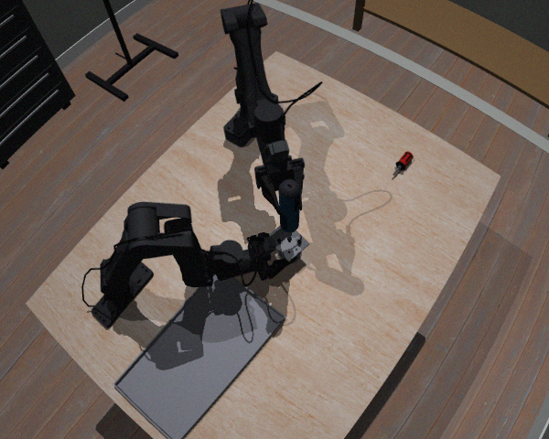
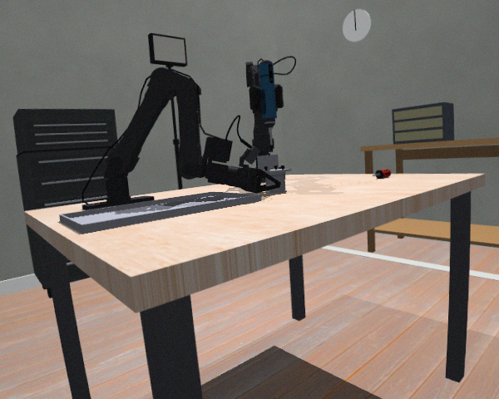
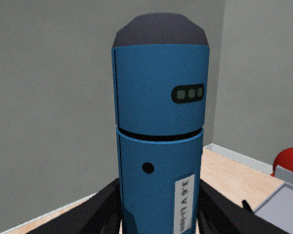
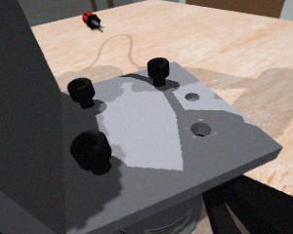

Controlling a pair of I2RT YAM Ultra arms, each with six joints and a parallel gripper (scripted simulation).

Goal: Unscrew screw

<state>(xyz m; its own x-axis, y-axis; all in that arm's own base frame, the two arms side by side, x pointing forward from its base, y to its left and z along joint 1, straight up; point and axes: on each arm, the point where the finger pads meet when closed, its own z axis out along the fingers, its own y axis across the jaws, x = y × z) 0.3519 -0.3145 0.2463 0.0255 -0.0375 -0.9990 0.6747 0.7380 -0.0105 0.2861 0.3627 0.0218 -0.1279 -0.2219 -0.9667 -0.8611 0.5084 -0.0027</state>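
The grey bracket lies 50 mm above my right hand. From my right hand the other things lie so: shallow grey tray (50 mm behind, 350 mm to the right, 20 mm below); then small red-handled screwdriver (150 mm ahead, 410 mm to the left, 10 mm below).
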